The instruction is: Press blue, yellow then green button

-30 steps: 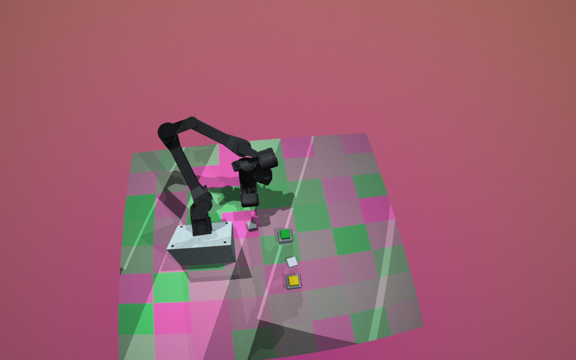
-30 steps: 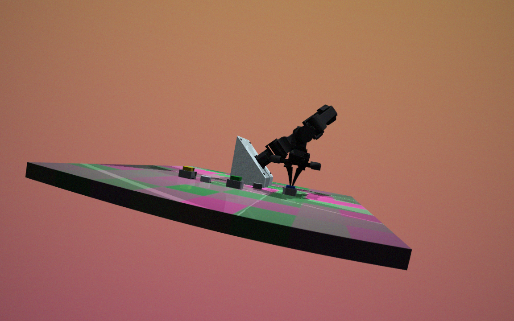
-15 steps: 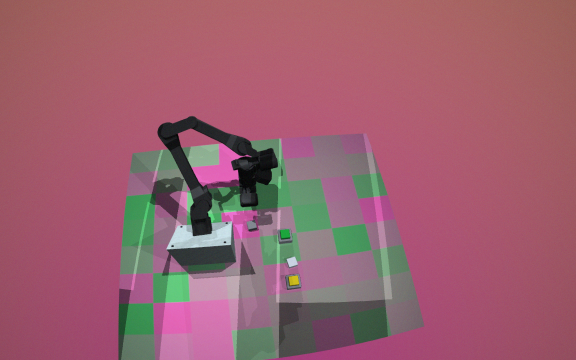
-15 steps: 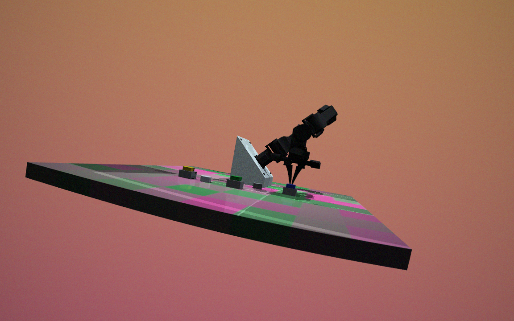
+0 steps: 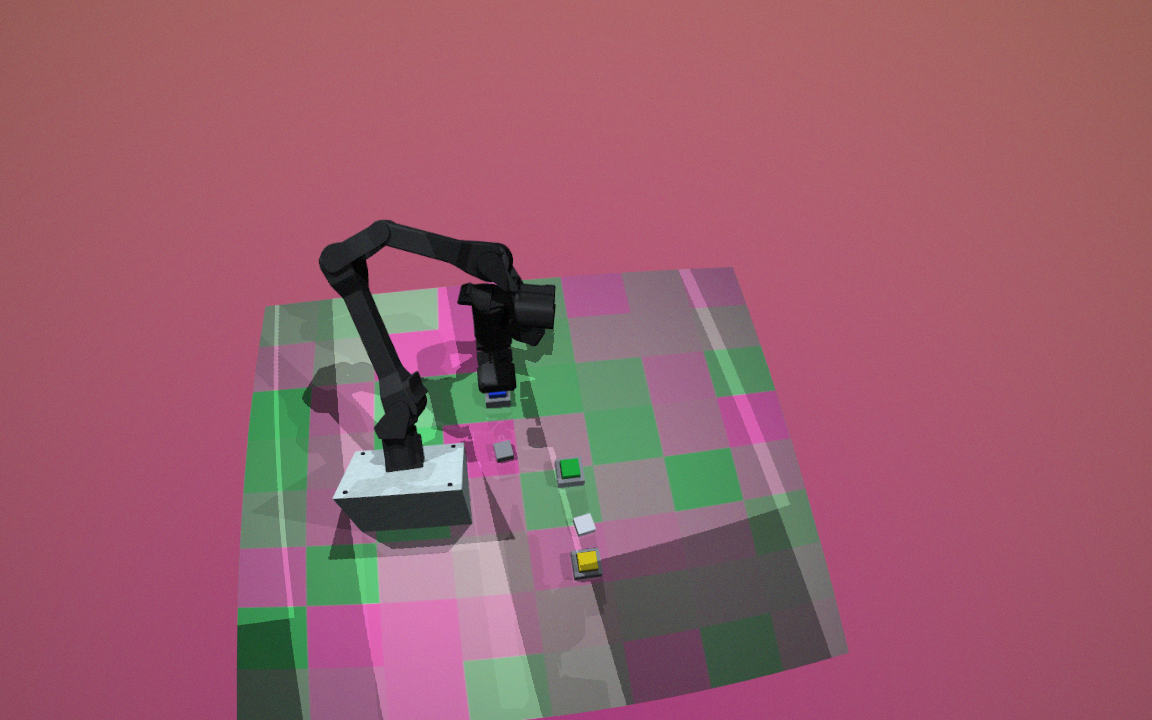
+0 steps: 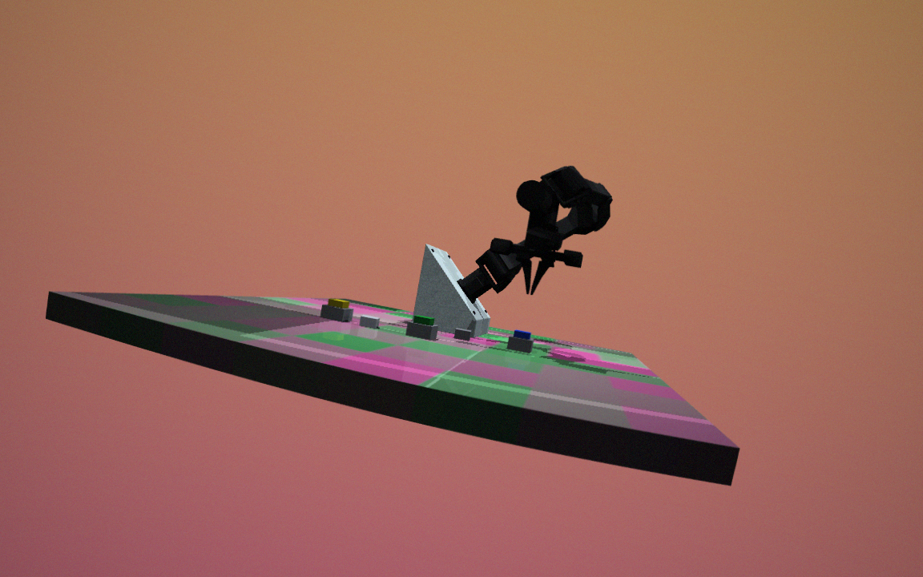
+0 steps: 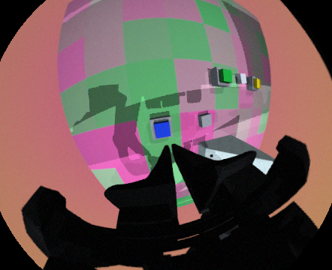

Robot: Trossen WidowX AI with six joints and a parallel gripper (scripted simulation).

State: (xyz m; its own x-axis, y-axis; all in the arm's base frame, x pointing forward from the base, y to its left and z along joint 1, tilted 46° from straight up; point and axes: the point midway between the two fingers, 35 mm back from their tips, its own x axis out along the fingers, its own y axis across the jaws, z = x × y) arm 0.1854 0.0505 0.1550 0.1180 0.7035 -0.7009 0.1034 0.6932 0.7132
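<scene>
My gripper tip is now 370 mm to the left of the yellow button, 80 mm short of it and 80 mm above it. Also, from my gripper tip: green button 190 mm to the right, 100 mm ahead, 80 mm below; grey block 120 mm to the right, 110 mm below, 10 mm behind; blue button 80 mm below.
</scene>
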